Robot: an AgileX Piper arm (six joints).
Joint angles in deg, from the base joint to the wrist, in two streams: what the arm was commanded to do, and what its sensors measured. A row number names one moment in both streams.
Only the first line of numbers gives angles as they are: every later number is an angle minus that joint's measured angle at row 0.
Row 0, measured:
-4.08 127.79 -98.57 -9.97 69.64 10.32
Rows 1 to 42, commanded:
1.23 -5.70 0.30 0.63 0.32 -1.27
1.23 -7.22 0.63 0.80 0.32 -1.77
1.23 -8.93 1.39 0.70 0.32 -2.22
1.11 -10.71 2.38 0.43 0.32 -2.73
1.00 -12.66 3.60 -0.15 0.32 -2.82
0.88 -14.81 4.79 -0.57 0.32 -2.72
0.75 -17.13 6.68 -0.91 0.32 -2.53
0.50 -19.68 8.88 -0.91 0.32 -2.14
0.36 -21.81 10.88 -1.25 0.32 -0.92
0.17 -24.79 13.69 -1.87 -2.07 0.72
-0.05 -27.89 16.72 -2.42 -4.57 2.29
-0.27 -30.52 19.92 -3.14 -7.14 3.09
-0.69 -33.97 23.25 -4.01 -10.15 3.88
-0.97 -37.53 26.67 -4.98 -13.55 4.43
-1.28 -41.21 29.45 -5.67 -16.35 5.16
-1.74 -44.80 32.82 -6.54 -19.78 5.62
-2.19 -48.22 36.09 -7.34 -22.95 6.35
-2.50 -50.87 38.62 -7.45 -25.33 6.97
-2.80 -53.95 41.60 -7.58 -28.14 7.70
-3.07 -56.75 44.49 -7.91 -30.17 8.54
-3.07 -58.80 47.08 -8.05 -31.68 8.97
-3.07 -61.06 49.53 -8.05 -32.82 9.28
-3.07 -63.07 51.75 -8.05 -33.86 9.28
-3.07 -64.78 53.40 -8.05 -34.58 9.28
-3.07 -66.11 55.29 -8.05 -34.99 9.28
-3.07 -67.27 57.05 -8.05 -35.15 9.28
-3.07 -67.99 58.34 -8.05 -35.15 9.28
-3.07 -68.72 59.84 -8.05 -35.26 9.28
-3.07 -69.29 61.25 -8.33 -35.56 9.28
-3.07 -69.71 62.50 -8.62 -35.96 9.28
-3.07 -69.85 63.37 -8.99 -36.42 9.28
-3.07 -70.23 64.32 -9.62 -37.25 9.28
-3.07 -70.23 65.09 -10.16 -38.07 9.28
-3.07 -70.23 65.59 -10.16 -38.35 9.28
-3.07 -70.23 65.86 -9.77 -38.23 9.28
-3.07 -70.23 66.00 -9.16 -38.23 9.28
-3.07 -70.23 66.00 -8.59 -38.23 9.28
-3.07 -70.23 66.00 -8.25 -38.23 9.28
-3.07 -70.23 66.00 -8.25 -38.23 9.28
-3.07 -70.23 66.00 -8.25 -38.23 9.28
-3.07 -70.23 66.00 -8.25 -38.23 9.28
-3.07 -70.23 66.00 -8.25 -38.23 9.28
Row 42, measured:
-2.71 -69.67 65.82 -8.32 -37.22 9.13
